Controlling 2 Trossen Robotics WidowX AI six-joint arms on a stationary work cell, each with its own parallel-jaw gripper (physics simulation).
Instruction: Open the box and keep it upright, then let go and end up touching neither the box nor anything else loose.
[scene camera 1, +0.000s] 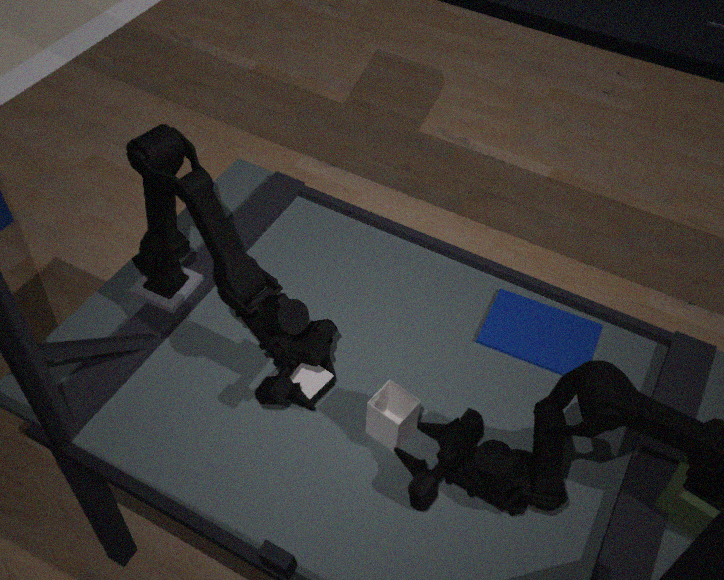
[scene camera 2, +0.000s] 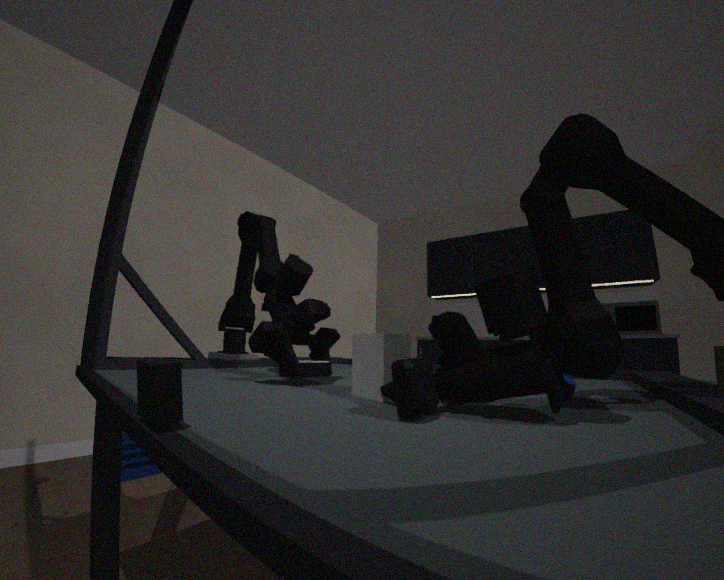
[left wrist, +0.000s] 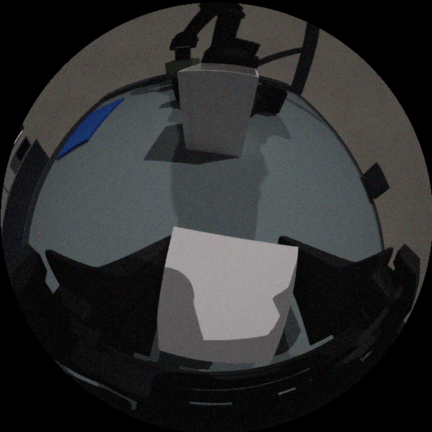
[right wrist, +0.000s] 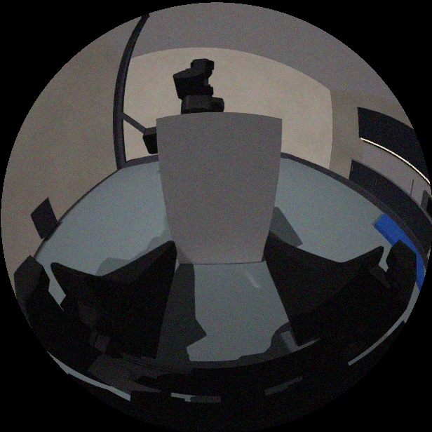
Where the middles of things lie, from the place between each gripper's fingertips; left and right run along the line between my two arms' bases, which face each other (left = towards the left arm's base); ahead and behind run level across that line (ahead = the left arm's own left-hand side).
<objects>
Right now the small dark block (scene camera 2: 159, 381) is 28 cm behind my right hand, 9 cm to the left of it and 2 cm above it. Round my right hand: flat blue panel (scene camera 1: 550, 338) (33 cm ahead, 15 cm to the right, 1 cm below).
I see my left gripper 290 mm past the small dark block, 70 mm to the left of it and 10 mm below it. Round my left hand: flat blue panel (320 mm ahead, 310 mm to the right, 20 mm below).
</objects>
